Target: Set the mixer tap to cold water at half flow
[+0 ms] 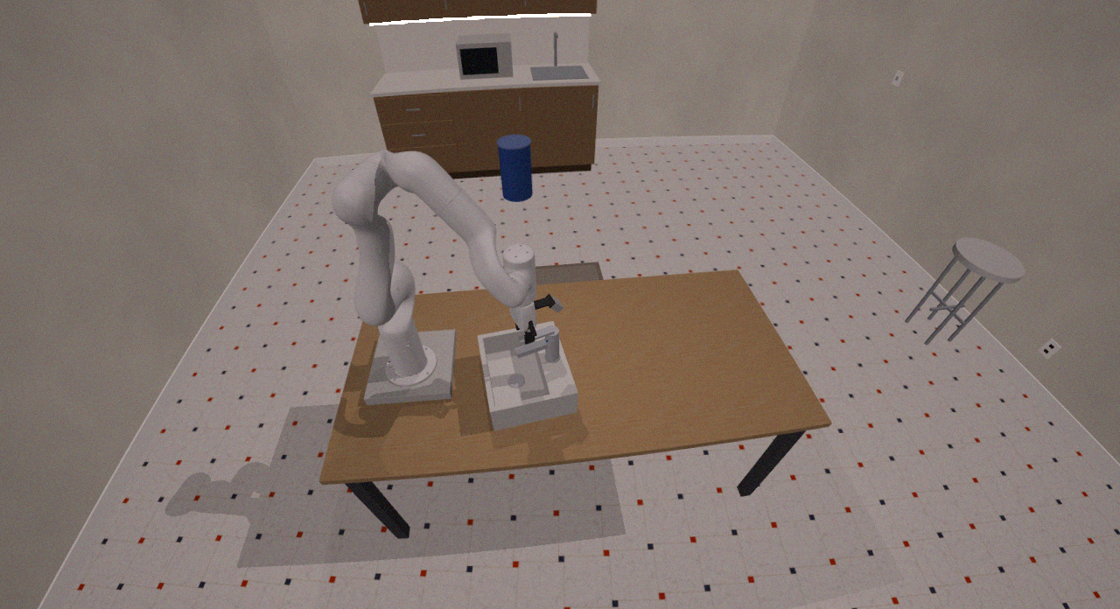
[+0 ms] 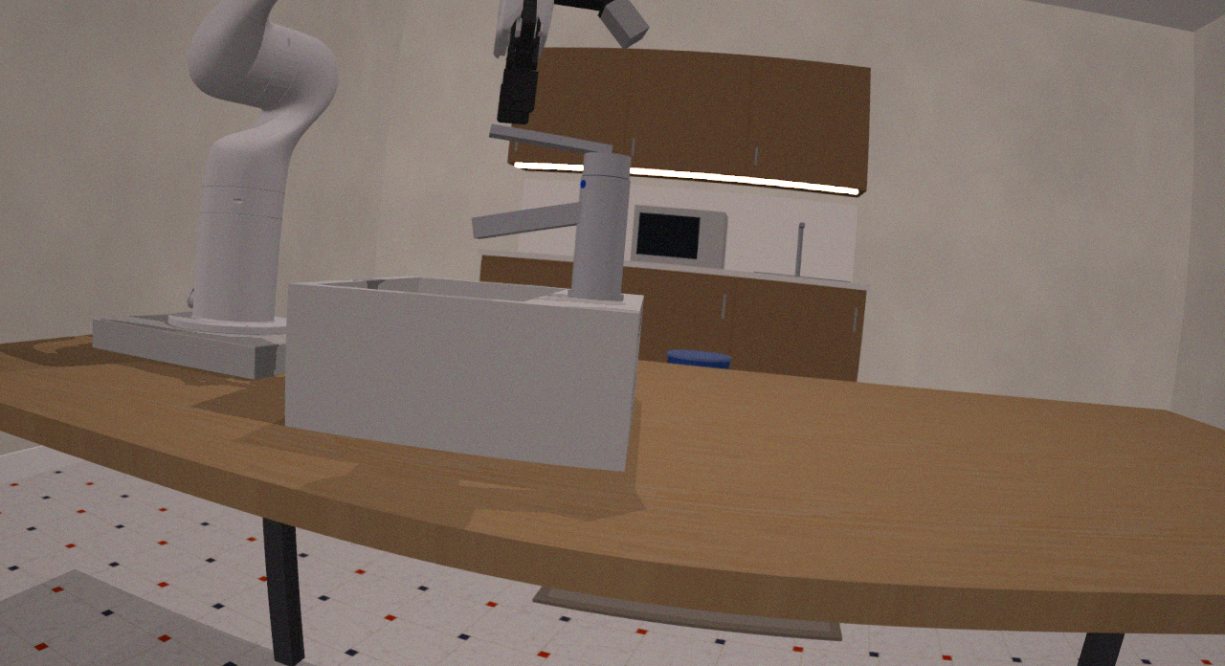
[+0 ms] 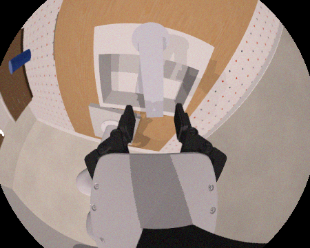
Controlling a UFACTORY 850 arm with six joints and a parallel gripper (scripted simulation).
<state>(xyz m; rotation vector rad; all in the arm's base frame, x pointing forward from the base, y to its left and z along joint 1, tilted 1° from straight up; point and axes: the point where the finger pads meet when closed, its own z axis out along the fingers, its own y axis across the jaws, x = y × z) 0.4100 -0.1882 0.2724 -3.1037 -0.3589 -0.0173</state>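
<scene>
Right now the flat lever is 40 mm below my hand, 40 mm ahead of it and 10 mm to the left of it. Also, from my hand: white sink basin 270 mm below, 30 mm behind, 20 mm to the left.
</scene>
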